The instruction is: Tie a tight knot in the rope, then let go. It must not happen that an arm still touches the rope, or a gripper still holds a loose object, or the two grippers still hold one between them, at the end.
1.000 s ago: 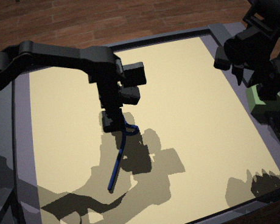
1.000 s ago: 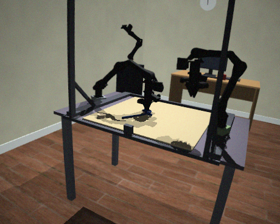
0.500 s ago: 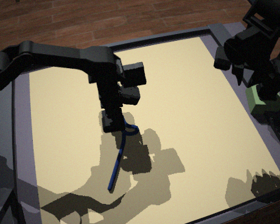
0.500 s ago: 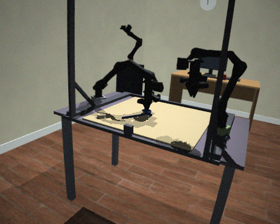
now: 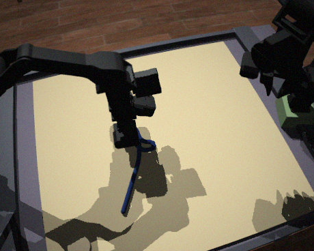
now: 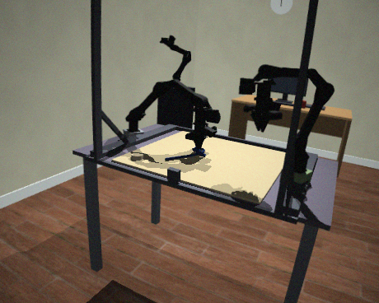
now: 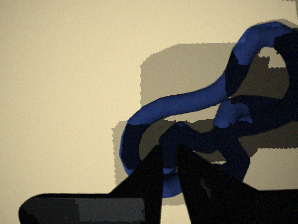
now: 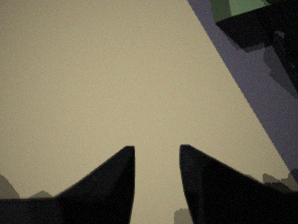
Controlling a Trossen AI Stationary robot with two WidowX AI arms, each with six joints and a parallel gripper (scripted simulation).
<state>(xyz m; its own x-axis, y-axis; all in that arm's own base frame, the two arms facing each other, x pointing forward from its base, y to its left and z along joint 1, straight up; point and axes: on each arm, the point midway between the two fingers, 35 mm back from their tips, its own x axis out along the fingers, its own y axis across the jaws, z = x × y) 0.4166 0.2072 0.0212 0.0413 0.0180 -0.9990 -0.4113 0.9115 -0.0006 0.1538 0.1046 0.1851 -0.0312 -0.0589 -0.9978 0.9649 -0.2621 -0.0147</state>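
My left gripper is now 9 cm to the left of the tan mat, 5 cm above it and 3 cm past it.
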